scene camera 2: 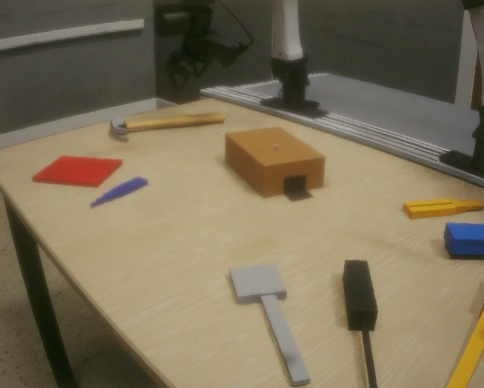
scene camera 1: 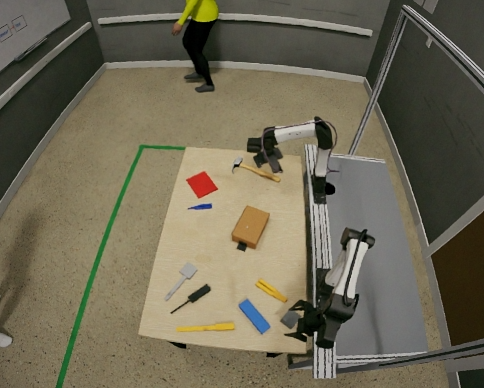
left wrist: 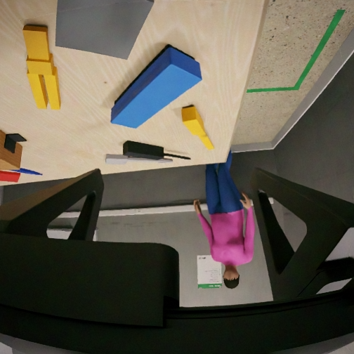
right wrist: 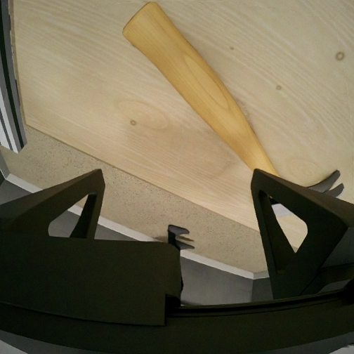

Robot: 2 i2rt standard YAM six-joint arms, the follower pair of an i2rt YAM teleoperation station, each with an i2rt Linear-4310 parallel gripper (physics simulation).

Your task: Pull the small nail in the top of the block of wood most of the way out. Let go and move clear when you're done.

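Seen in the pictures: left gripper, fingertip midpoint: (scene camera 1: 287, 322); right gripper, fingertip midpoint: (scene camera 2: 187, 85); left arm's base, link origin: (scene camera 1: 323, 289); right arm's base, link origin: (scene camera 2: 293, 109) (scene camera 1: 318, 189).
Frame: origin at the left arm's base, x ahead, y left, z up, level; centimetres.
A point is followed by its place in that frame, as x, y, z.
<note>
The brown wood block (scene camera 1: 257, 220) @(32.6, -29.2, 5.4) (scene camera 2: 295, 172) @(37.8, -18.6, 3.2) lies on the table; part of it shows in the left wrist view (left wrist: 9, 156). A small nail (scene camera 1: 246, 227) @(37.2, -24.3, 6.1) (scene camera 2: 275, 146) @(37.1, -24.4, 6.0) stands in its top, its head a little above the wood. The claw hammer (scene camera 1: 261, 173) @(33.0, -61.6, 1.7) (scene camera 2: 175, 121) @(34.6, -61.9, 1.4) (right wrist: 200, 95) lies on the table with a wooden handle and grey claw head. My right gripper (scene camera 1: 268, 167) @(30.3, -62.9, 9.3) (scene camera 2: 189, 79) @(30.3, -62.9, 9.3) (right wrist: 177, 176) is open and empty, above the table near the hammer's handle, apart from it. My left gripper (scene camera 1: 288, 320) @(18.0, 19.1, 15.7) (left wrist: 176, 176) is open and empty at the table's lower right corner, far from the block.
A black tab (scene camera 1: 242, 246) @(38.1, -17.6, -0.1) (scene camera 2: 296, 189) @(37.7, -18.2, 0.2) sits at the block's end. A red square (scene camera 1: 202, 184) @(63.4, -50.5, 0.6) and blue pen-like tool (scene camera 1: 201, 206) @(61.1, -36.7, 0.2) lie left of it. Yellow pliers (scene camera 1: 271, 290) @(23.2, 2.4, 0.7), a blue bar (scene camera 1: 254, 316) @(29.4, 15.3, 3.2), a grey scraper (scene camera 1: 188, 271) @(60.1, -1.3, 0.9), a black-handled tool (scene camera 1: 200, 292) @(52.8, 7.9, 2.4) and a yellow tool (scene camera 1: 206, 327) @(48.0, 22.1, 0.8) lie lower down.
</note>
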